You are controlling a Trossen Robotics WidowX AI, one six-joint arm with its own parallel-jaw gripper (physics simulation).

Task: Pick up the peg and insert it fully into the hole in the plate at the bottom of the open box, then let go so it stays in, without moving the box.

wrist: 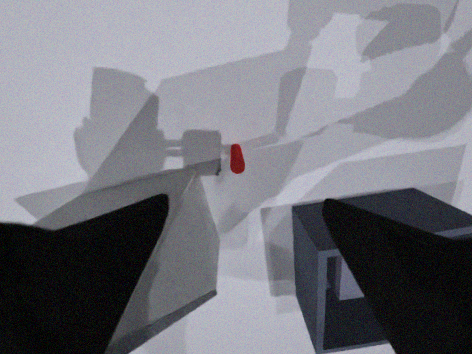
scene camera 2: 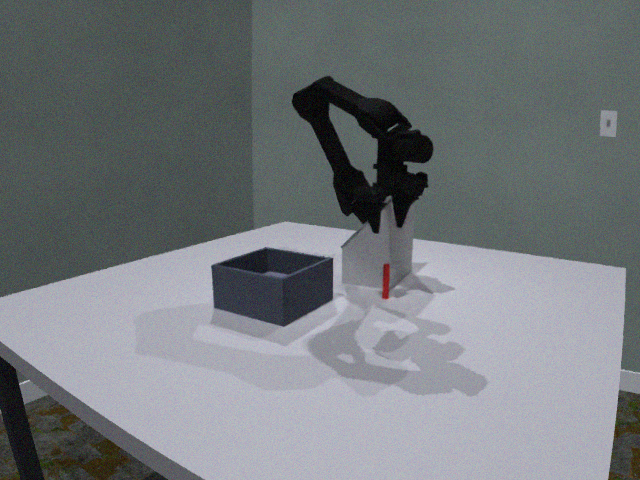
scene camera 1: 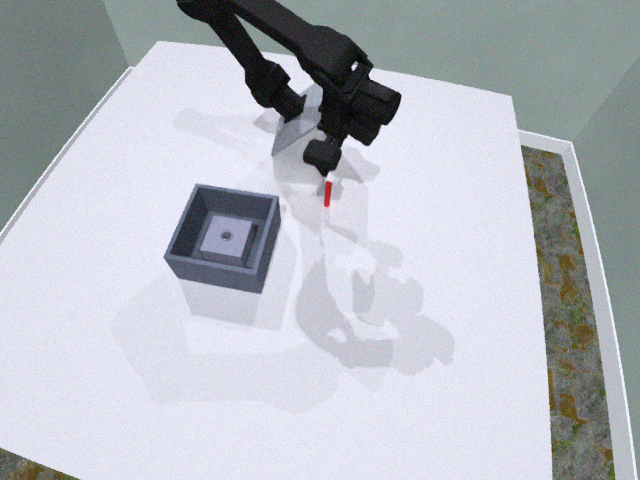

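Observation:
A red peg stands upright on the table. My gripper is open and empty, pointing down, well above the peg. In the wrist view the peg shows beyond the gap between the two black fingertips. The open dark blue-grey box stands on the table, left of the peg in both scene views. Inside it at the bottom is a light plate with a round hole in its middle. The hole does not show in the wrist view.
A grey angular block stands close behind the peg, near the arm's base. The white table bears shadows of the arm and box. The box walls rise around the plate.

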